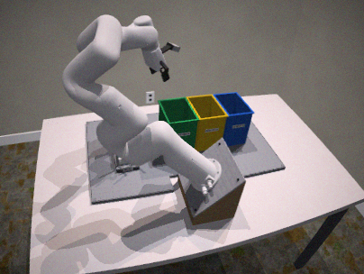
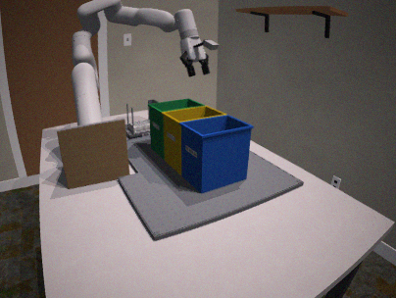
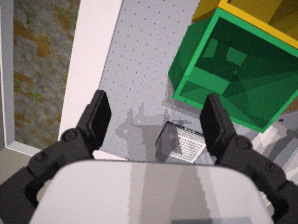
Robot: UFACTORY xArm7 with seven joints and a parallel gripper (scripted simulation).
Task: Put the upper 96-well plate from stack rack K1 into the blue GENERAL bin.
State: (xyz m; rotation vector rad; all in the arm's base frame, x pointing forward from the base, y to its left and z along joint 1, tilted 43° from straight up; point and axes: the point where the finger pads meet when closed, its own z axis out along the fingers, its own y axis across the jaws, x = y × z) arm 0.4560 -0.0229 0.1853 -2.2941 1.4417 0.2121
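The white 96-well plate lies 190 mm behind my hand, 180 mm to the left of it and 250 mm below it. The rest, counted from my hand: blue bin 90 mm behind, 320 mm to the right, 200 mm below; yellow bin 110 mm behind, 190 mm to the right, 200 mm below; green bin 120 mm behind, 60 mm to the right, 200 mm below.
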